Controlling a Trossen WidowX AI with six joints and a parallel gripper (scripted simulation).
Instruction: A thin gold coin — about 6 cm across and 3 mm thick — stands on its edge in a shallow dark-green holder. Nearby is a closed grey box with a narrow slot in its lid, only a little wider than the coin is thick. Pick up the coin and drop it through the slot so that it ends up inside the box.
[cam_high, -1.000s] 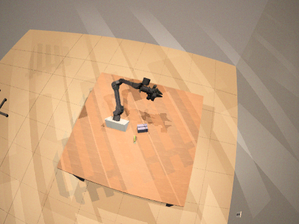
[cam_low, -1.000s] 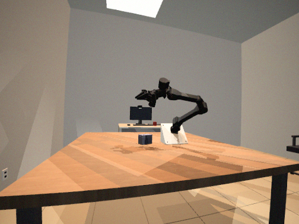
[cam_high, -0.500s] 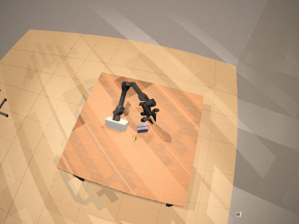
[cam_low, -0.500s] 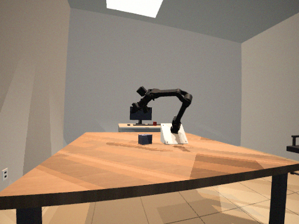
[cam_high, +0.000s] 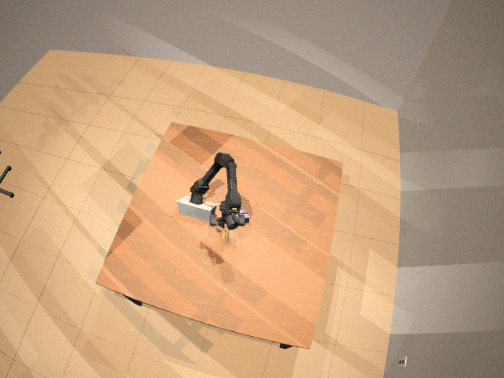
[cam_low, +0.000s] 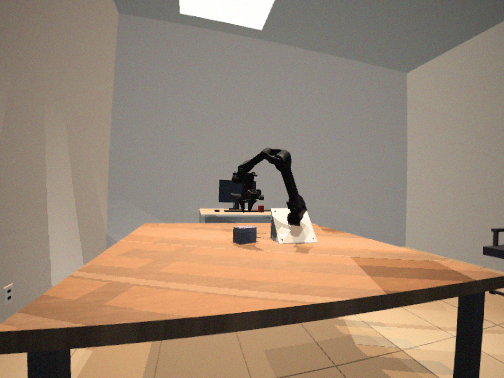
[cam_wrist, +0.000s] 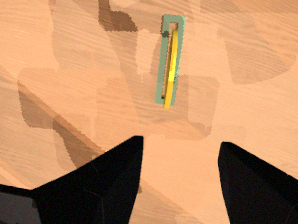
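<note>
The gold coin lies 100 mm below my gripper tip, 10 mm to the left of it and 10 mm behind it.
</note>
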